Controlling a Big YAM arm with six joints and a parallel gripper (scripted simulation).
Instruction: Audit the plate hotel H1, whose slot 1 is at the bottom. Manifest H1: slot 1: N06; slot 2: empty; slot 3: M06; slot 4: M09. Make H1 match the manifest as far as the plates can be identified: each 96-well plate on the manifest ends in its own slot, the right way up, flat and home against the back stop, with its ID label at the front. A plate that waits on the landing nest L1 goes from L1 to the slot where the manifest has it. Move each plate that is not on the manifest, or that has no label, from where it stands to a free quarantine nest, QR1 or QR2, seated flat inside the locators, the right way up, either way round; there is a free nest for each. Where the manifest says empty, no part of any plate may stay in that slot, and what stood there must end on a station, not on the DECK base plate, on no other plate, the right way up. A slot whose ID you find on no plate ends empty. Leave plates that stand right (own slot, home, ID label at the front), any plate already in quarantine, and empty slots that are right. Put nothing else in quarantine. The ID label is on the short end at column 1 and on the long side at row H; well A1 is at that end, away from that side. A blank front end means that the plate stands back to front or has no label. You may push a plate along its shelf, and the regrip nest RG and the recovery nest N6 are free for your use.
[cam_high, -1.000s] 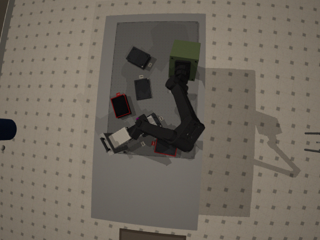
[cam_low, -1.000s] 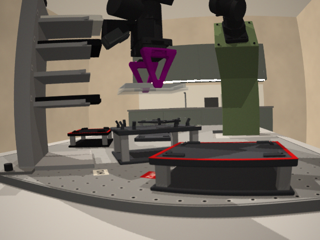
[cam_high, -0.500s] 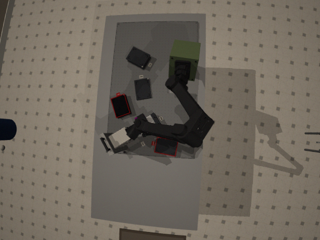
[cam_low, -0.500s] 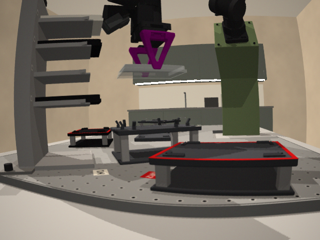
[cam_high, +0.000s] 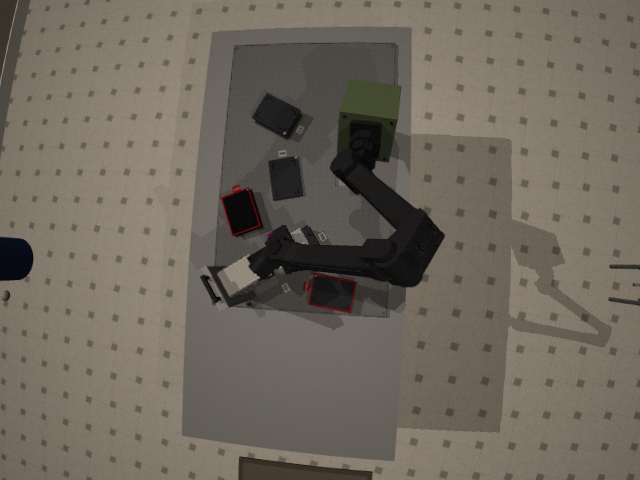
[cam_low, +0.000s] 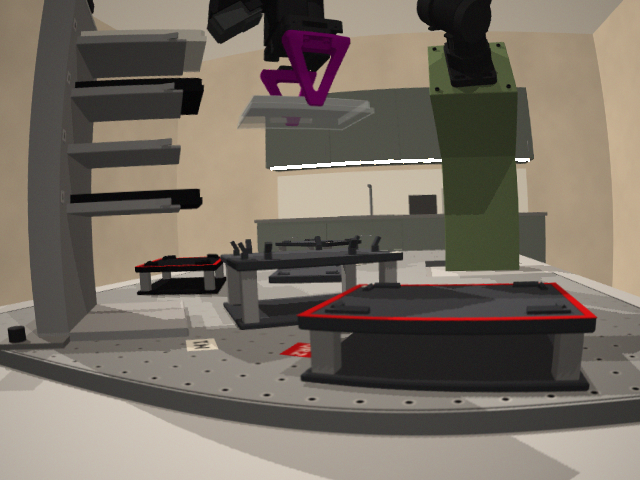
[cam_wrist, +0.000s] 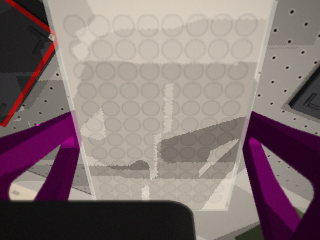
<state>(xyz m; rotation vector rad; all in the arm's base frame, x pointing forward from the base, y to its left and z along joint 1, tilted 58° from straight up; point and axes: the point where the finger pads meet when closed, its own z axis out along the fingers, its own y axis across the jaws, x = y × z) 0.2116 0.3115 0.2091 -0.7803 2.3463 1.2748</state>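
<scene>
Right now the quarantine nest QR1 is 250 mm ahead of my hand, 120 mm to the right of it and 180 mm below it. Also, from my hand: clear 96-well plate right at my hand; regrip nest RG 160 mm below; A1 mark 90 mm behind, 150 mm below.
</scene>
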